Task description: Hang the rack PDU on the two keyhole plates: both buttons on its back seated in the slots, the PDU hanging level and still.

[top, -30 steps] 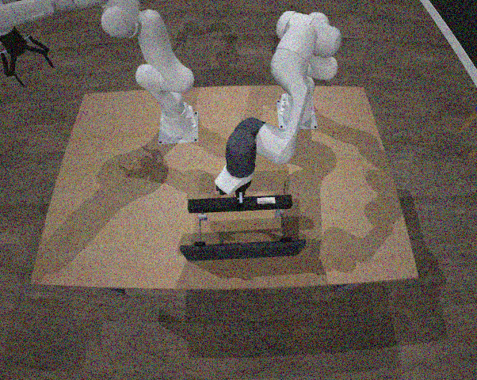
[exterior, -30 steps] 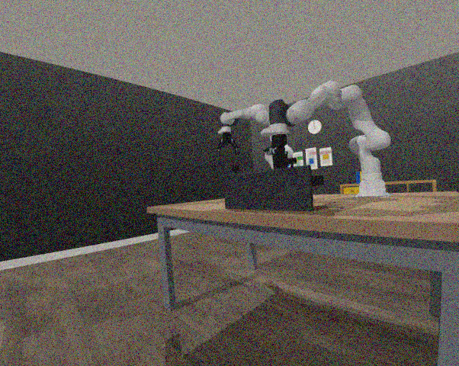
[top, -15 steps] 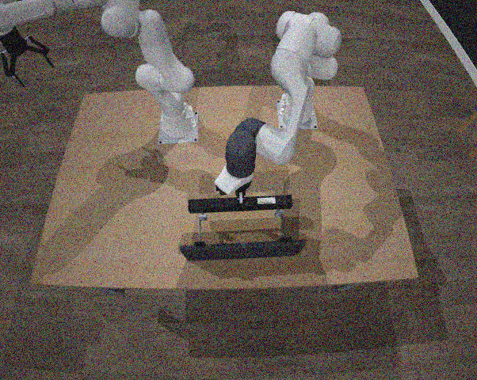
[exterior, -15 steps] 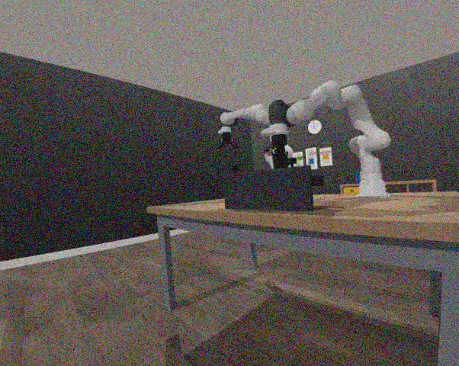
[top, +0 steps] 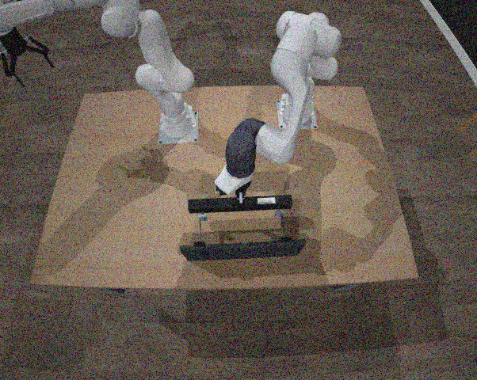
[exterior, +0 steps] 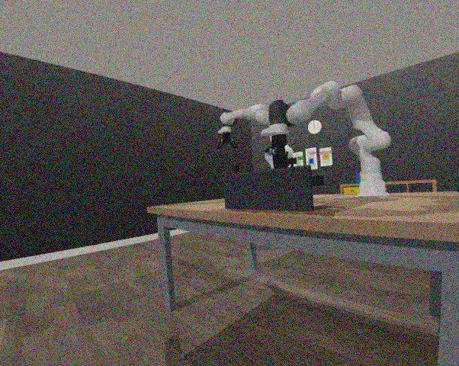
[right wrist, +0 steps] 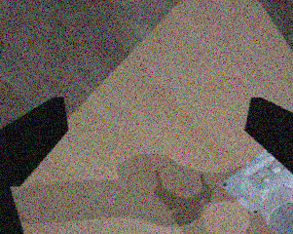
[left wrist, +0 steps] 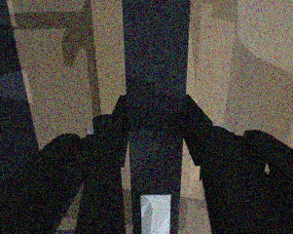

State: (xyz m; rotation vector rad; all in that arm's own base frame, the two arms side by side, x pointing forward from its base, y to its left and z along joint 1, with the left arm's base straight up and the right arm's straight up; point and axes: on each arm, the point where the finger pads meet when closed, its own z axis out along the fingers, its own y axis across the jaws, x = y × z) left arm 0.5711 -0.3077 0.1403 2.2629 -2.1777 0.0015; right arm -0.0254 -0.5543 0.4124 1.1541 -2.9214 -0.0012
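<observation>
My left gripper is now 2 cm above the rack PDU, 1 cm to the left of it and 1 cm short of it. Also, from my left hand: dark upright panel: 18 cm ahead, 6 cm below, 2 cm to the right.
</observation>
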